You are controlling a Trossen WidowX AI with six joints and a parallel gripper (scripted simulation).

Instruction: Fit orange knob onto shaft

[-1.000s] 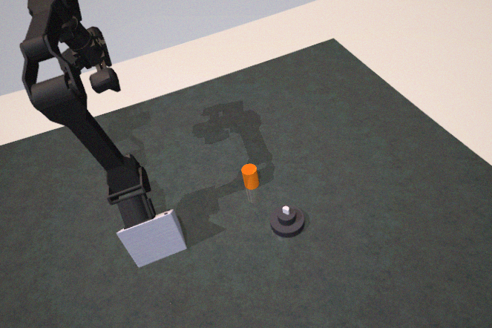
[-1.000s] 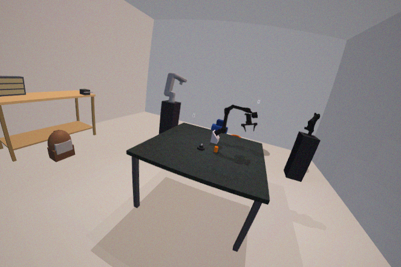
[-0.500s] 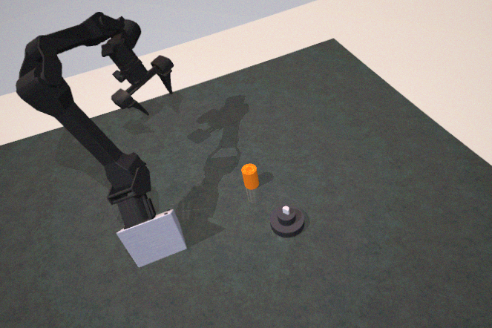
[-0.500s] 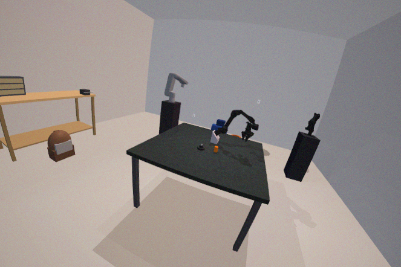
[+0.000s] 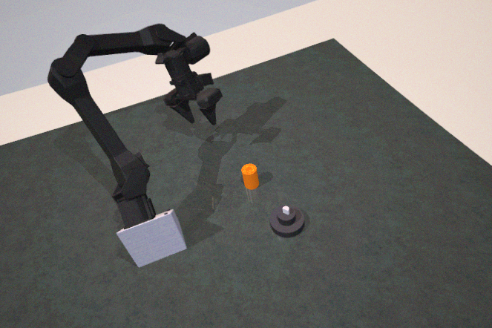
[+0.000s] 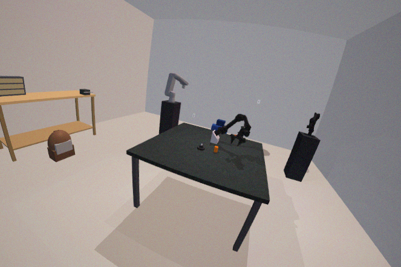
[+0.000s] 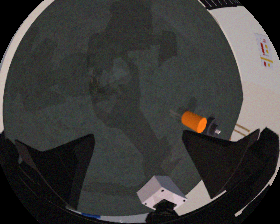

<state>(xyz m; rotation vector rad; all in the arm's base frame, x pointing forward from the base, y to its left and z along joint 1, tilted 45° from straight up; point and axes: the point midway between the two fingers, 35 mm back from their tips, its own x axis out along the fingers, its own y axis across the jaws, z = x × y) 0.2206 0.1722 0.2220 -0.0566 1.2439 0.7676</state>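
Now: the orange knob 18 cm to the right of my gripper tip, 7 cm below it and 7 cm ahead of it. From my gripper tip the other things lie so: dark round pedestal 34 cm to the right, 10 cm ahead, 8 cm below.
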